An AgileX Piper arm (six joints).
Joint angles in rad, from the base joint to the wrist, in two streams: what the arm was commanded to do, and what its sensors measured. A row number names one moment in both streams.
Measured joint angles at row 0:
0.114 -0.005 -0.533 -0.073 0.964 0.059
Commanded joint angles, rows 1 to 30:
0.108 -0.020 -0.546 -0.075 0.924 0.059
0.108 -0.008 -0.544 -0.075 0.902 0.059
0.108 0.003 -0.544 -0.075 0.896 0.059
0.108 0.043 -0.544 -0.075 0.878 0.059
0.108 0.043 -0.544 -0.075 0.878 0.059
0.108 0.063 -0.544 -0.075 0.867 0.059
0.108 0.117 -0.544 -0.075 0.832 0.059
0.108 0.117 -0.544 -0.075 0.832 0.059
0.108 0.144 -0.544 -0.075 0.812 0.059
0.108 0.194 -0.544 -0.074 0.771 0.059
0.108 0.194 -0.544 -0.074 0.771 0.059
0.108 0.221 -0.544 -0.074 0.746 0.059
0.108 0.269 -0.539 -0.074 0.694 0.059
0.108 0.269 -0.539 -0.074 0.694 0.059
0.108 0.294 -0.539 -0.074 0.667 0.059
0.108 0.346 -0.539 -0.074 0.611 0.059
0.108 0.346 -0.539 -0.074 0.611 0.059
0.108 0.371 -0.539 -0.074 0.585 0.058
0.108 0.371 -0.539 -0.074 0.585 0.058
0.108 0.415 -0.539 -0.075 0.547 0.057
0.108 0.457 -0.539 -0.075 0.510 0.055
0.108 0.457 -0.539 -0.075 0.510 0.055
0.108 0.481 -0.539 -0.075 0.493 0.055
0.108 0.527 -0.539 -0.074 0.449 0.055
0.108 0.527 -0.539 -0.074 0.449 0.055
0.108 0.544 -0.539 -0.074 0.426 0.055
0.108 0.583 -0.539 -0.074 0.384 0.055
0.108 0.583 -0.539 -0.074 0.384 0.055
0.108 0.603 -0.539 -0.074 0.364 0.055
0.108 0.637 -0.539 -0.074 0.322 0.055
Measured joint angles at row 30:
0.114 0.602 -0.537 -0.073 0.392 0.059
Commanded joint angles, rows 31 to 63:
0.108 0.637 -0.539 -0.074 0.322 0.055
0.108 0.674 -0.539 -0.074 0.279 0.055
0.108 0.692 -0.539 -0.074 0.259 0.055
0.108 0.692 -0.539 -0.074 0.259 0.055
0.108 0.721 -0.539 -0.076 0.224 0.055
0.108 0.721 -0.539 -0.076 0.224 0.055
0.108 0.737 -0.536 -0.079 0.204 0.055
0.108 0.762 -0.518 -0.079 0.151 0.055
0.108 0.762 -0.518 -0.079 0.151 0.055
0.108 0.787 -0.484 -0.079 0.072 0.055
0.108 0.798 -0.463 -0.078 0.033 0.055
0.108 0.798 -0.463 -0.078 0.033 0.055
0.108 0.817 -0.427 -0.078 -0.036 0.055
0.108 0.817 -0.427 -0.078 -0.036 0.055
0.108 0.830 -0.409 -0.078 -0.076 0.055
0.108 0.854 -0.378 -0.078 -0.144 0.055
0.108 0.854 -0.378 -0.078 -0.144 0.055
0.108 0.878 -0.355 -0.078 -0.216 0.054
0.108 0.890 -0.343 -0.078 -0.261 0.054
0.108 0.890 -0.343 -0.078 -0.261 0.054
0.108 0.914 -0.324 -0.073 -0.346 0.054
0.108 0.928 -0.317 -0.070 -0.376 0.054
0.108 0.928 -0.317 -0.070 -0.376 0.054
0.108 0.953 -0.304 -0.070 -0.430 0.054
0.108 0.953 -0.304 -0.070 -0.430 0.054
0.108 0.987 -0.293 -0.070 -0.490 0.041
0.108 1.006 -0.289 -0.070 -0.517 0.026
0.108 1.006 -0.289 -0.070 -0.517 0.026
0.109 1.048 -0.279 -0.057 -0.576 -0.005
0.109 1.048 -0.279 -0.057 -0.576 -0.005
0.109 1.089 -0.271 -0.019 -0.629 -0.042
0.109 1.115 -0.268 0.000 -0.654 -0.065
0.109 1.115 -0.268 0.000 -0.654 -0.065
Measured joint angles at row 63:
0.114 1.068 -0.278 -0.045 -0.566 0.000
